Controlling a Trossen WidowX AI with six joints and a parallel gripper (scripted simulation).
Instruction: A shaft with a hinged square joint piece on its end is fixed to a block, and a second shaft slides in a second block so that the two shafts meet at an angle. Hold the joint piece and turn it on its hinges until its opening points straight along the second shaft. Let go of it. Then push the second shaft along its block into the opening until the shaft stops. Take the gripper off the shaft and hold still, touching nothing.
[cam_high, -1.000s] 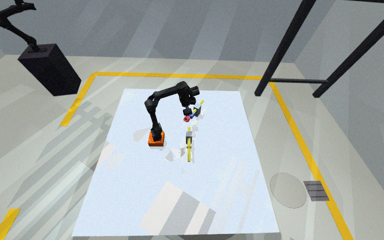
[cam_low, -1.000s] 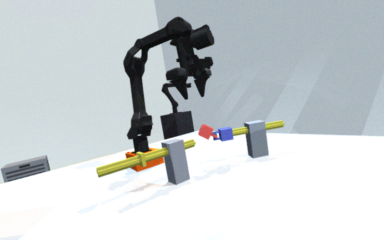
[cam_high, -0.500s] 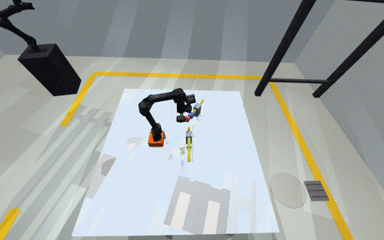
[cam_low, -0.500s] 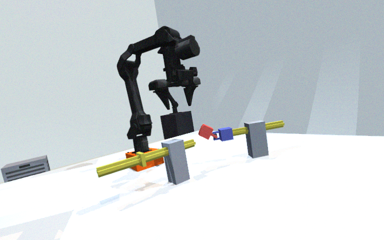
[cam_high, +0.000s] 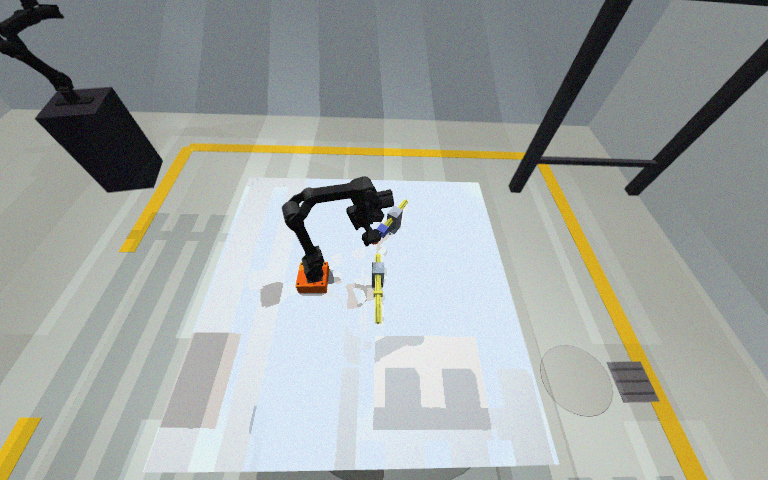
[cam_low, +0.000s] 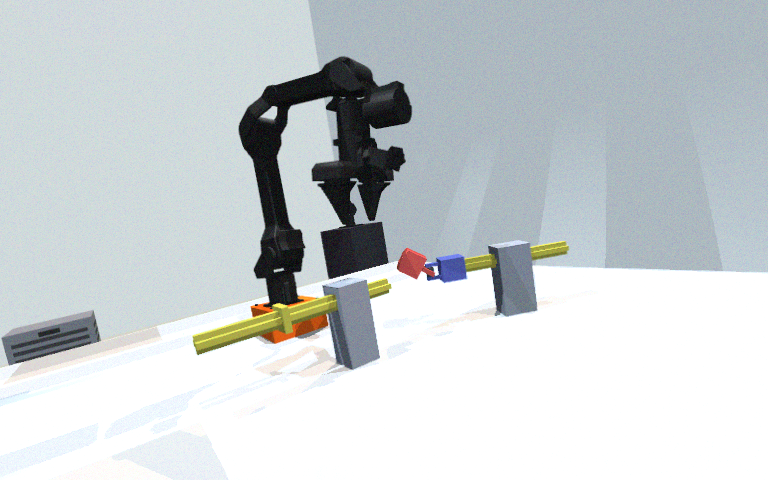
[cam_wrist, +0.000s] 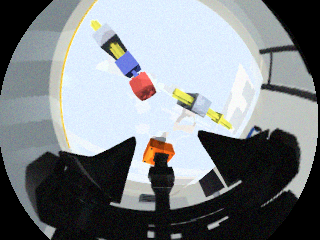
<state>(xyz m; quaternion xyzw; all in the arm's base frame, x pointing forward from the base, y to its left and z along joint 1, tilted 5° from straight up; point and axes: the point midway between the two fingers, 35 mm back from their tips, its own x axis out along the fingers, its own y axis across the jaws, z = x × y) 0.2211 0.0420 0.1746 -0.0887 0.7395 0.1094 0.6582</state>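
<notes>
My gripper tip is now 60 mm short of the red square joint piece, 60 mm to the right of it and 90 mm above it.
</notes>
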